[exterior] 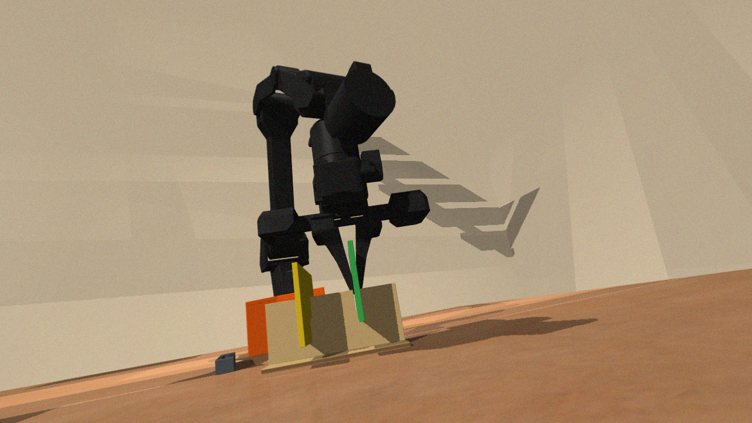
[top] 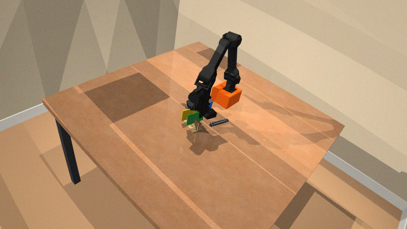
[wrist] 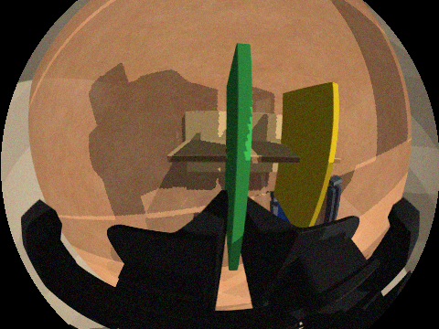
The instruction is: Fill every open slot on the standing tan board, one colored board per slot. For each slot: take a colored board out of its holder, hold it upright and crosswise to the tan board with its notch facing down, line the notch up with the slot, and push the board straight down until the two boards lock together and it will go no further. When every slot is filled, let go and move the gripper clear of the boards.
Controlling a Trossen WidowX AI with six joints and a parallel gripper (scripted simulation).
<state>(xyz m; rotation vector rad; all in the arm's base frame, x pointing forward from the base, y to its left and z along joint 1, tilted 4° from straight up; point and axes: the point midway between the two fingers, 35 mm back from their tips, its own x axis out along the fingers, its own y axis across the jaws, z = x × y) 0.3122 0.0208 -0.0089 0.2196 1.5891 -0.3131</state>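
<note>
Now: gripper tip 3 cm to the left of the tan board, 3 cm above it and 2 cm short of it. The rest, counted from my gripper tip: blue board: 10 cm behind, 4 cm to the right, 3 cm below; green board: 3 cm ahead, 1 cm to the right; yellow board: 6 cm to the right, 1 cm below, 1 cm ahead.
</note>
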